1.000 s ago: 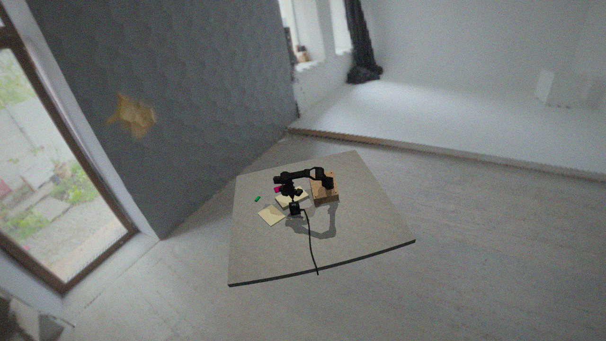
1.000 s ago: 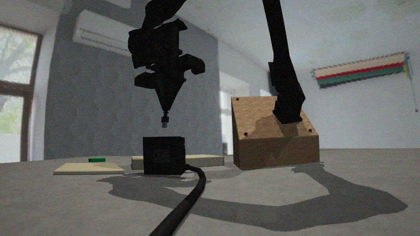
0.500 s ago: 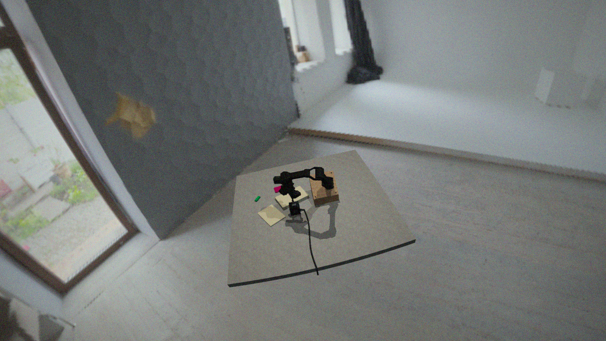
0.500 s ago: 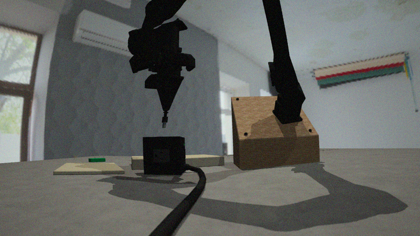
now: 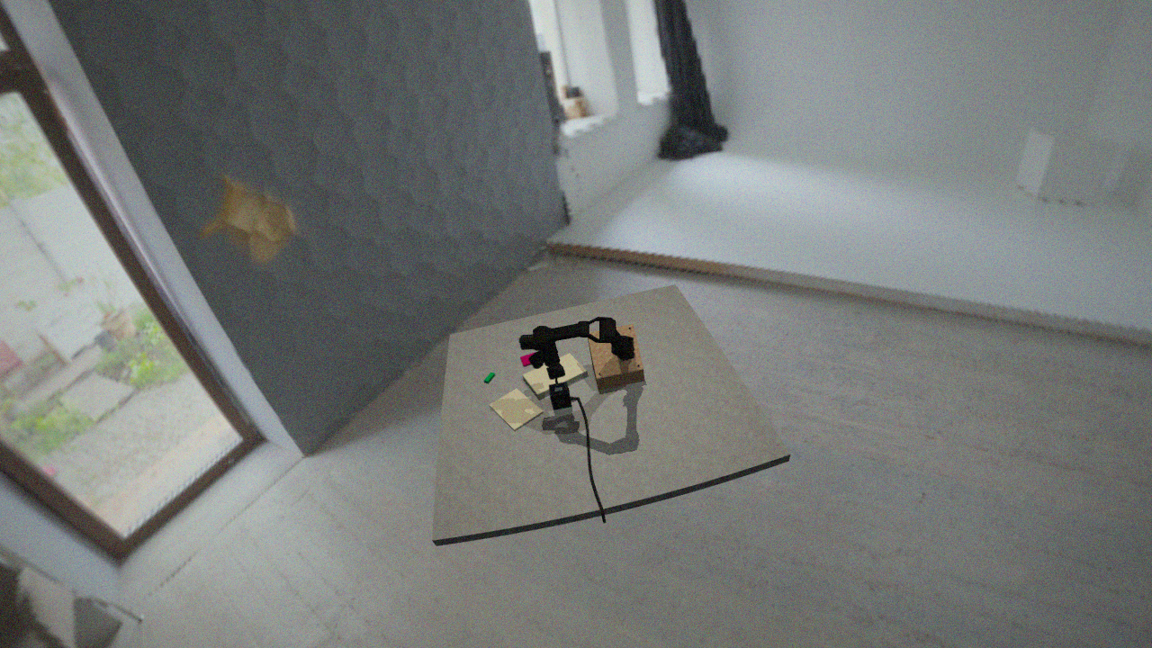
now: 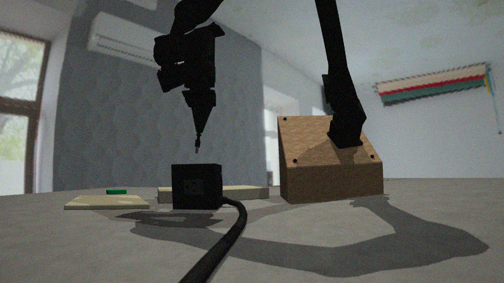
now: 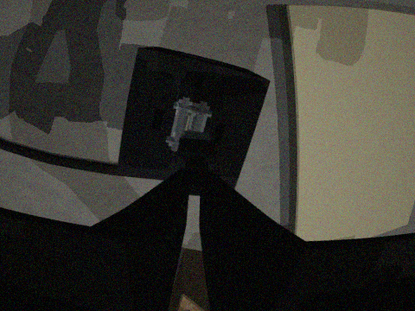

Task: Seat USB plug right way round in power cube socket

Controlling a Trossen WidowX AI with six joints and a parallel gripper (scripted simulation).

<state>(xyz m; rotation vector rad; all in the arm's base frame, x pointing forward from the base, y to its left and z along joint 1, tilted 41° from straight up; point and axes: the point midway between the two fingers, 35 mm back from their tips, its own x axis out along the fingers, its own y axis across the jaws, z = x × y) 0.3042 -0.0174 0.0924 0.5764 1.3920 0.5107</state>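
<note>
My gripper tip is 20 mm above the USB plug. Round my gripper tip: green block: 290 mm ahead, 290 mm to the right, 130 mm below; pink object: 40 mm ahead, 350 mm to the right, 130 mm below.
</note>
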